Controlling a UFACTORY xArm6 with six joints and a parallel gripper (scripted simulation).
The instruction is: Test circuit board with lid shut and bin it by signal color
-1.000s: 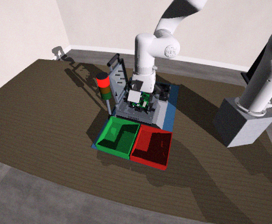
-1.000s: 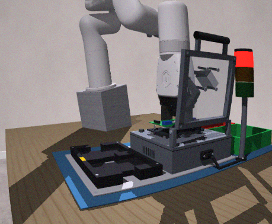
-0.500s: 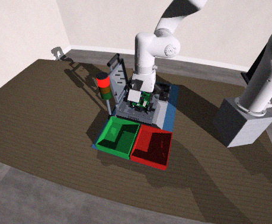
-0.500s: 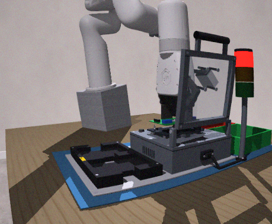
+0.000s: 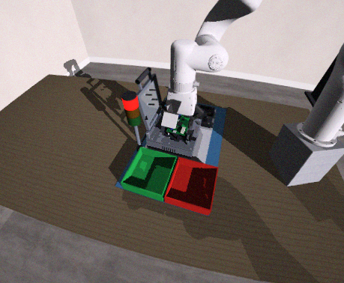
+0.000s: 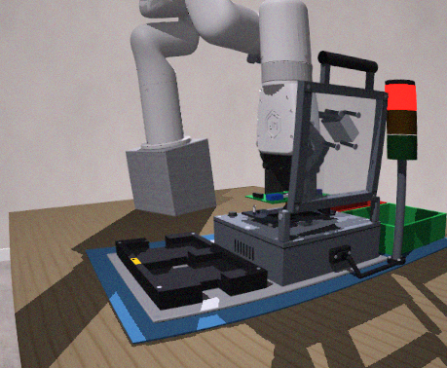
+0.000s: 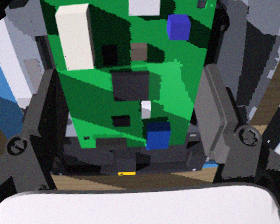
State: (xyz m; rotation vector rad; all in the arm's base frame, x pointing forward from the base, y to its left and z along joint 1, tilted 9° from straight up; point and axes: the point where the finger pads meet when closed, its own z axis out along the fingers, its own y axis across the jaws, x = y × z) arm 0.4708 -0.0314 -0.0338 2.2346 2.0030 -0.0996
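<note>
Now: the plate 3 cm below my hand, 1 cm to the left of it and 1 cm ahead of it. Round my hand: clear lid (12 cm ahead, 8 cm above, 1 cm to the right); green bin (19 cm to the left, 9 cm below, 7 cm ahead); green circuit board (1 cm below).
</note>
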